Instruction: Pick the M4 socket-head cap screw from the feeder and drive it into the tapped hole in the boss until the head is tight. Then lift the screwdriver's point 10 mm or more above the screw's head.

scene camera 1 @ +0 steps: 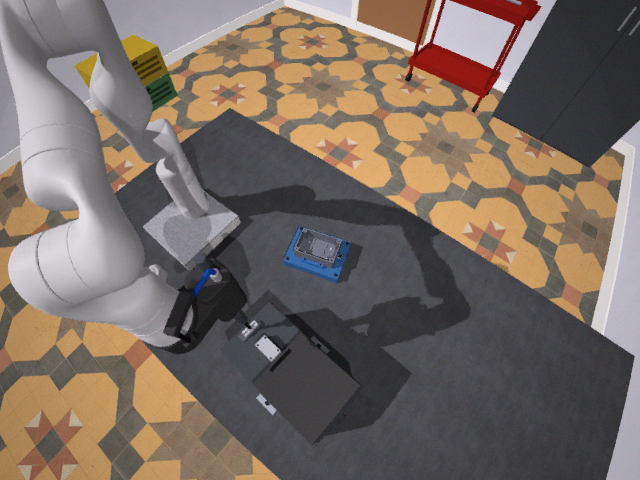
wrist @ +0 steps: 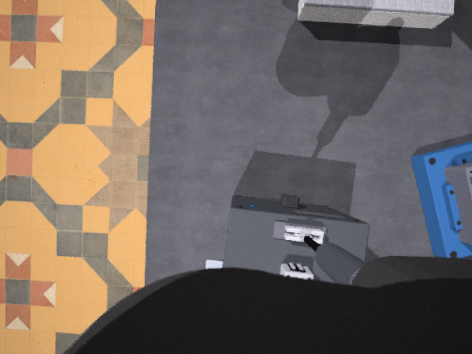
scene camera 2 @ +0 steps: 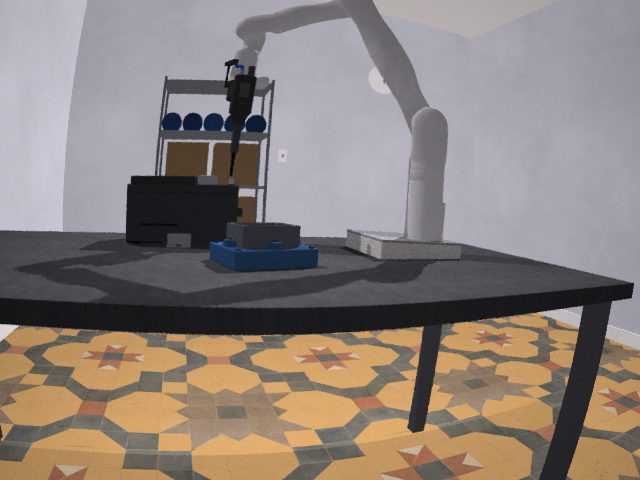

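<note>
My screwdriver point(scene camera 1: 247, 324) point(scene camera 2: 232, 179) point(wrist: 308, 239) points down, its bit tip at the small white pick-up block point(scene camera 1: 244, 334) point(wrist: 289, 233) on the low front part of the dark screw feeder point(scene camera 1: 310, 384) point(scene camera 2: 175, 211) point(wrist: 250, 235). The tip appears to touch or almost touch the block. The M4 screw is too small to make out there, and I cannot tell whether it sits on the bit. A grey open housing point(scene camera 1: 310, 253) point(scene camera 2: 263, 236) point(wrist: 461, 185) sits on a blue fixture point(scene camera 1: 299, 267) point(scene camera 2: 273, 259) point(wrist: 427, 200), apart from the feeder. The tapped hole in the boss cannot be made out.
A white plate point(scene camera 1: 267, 347) point(wrist: 297, 271) lies beside the pick-up block. The feeder's tall body rises beyond it. The arm's pale base slab point(scene camera 1: 175, 240) point(scene camera 2: 418, 251) point(wrist: 375, 16) stands on the dark table point(scene camera 1: 465, 392) point(scene camera 2: 361, 294) point(wrist: 200, 100). A shelf rack point(scene camera 2: 214, 134) stands behind.
</note>
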